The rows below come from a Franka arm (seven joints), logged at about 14 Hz.
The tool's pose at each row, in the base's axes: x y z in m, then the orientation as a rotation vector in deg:
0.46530 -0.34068 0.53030 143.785 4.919 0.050
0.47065 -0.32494 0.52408 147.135 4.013 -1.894
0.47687 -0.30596 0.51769 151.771 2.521 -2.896
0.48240 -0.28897 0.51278 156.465 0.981 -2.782
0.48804 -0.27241 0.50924 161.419 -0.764 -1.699
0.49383 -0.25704 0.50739 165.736 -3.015 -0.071
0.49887 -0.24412 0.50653 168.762 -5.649 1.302
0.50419 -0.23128 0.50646 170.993 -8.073 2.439
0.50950 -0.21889 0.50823 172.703 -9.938 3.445
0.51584 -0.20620 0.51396 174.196 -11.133 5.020
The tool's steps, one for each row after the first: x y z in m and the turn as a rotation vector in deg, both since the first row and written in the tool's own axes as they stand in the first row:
0.00644 -0.01602 -0.00414 3.382 -1.503 0.275
0.01394 -0.03469 -0.01003 8.025 -2.388 1.192
0.02061 -0.05093 -0.01597 12.698 -2.478 2.357
0.02733 -0.06601 -0.02275 17.612 -1.943 3.825
0.03410 -0.07912 -0.03019 21.907 -1.195 5.678
0.03995 -0.08973 -0.03700 24.966 -0.753 7.666
0.04605 -0.09978 -0.04440 27.268 -0.452 9.430
0.05209 -0.10839 -0.05302 29.055 -0.140 10.788
0.05909 -0.11485 -0.06500 30.610 0.660 11.825

